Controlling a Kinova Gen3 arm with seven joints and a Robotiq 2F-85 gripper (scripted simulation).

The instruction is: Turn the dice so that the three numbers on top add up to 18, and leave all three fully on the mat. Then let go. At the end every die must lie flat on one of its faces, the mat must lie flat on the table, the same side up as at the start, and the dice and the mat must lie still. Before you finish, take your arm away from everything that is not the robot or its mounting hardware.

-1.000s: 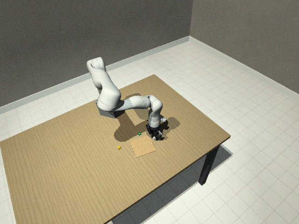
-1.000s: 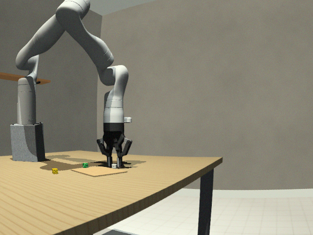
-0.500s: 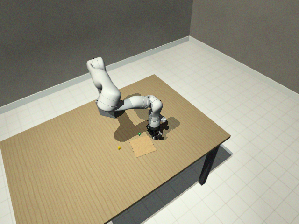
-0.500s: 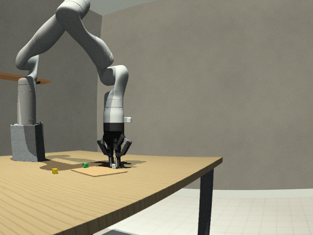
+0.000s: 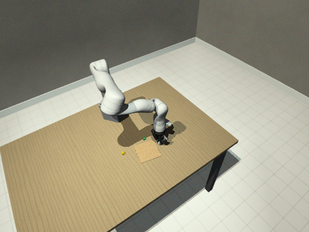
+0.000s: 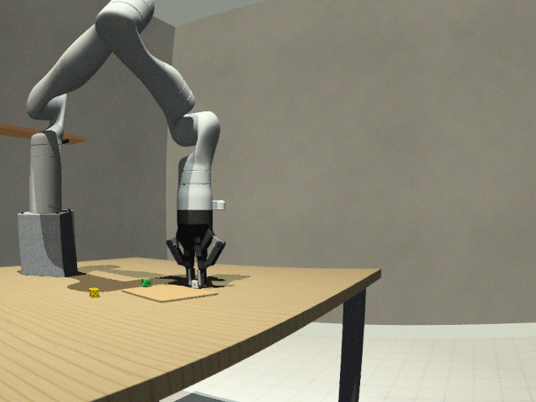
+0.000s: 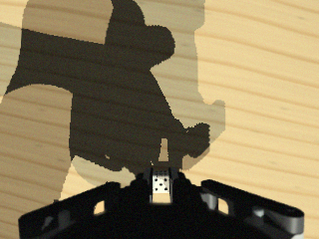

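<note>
My hand is 100 mm to the left of the tan mat and 20 mm above it. Also, from my hand: yellow die: 240 mm to the right, 70 mm behind, 10 mm below; then white die: 10 mm below; then green die: 90 mm behind, 60 mm to the right, 10 mm below.
</note>
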